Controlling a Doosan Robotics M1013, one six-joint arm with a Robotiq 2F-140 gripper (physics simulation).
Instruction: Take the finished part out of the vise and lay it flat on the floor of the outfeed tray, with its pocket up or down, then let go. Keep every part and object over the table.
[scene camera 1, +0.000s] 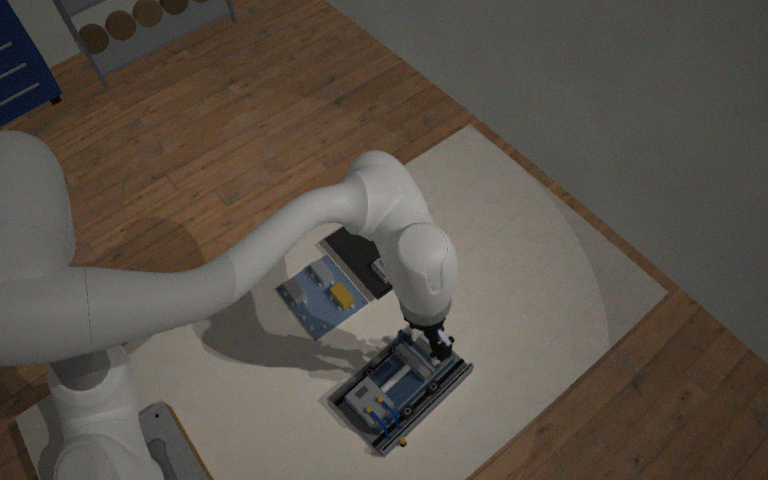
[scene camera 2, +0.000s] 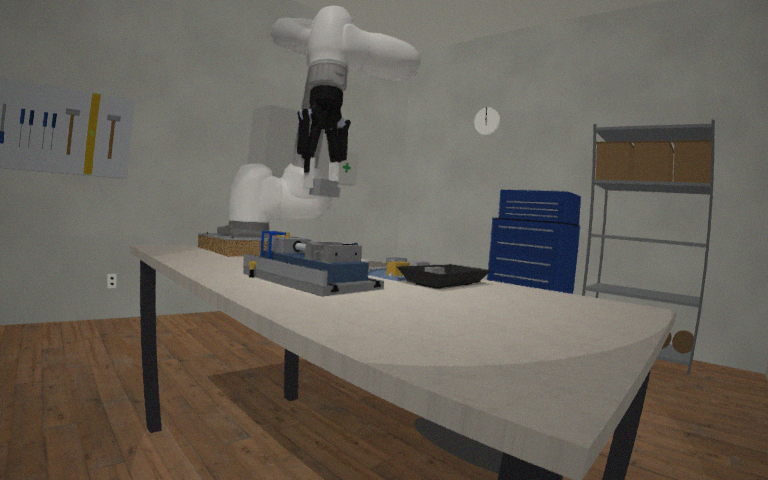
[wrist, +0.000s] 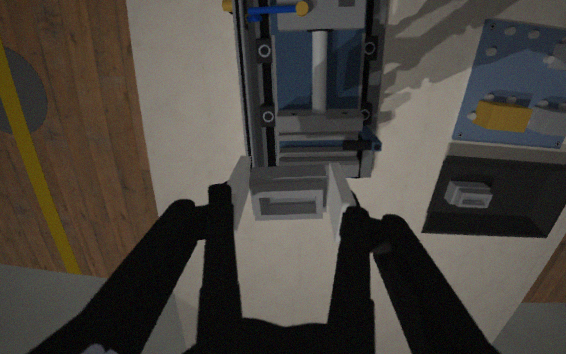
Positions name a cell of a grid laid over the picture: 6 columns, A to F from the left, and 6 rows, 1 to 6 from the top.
Note:
I see my gripper (scene camera 2: C3) and a yellow block (wrist: F2).
My gripper is seen too in scene camera 1 (scene camera 1: D5) and in the wrist view (wrist: D3).

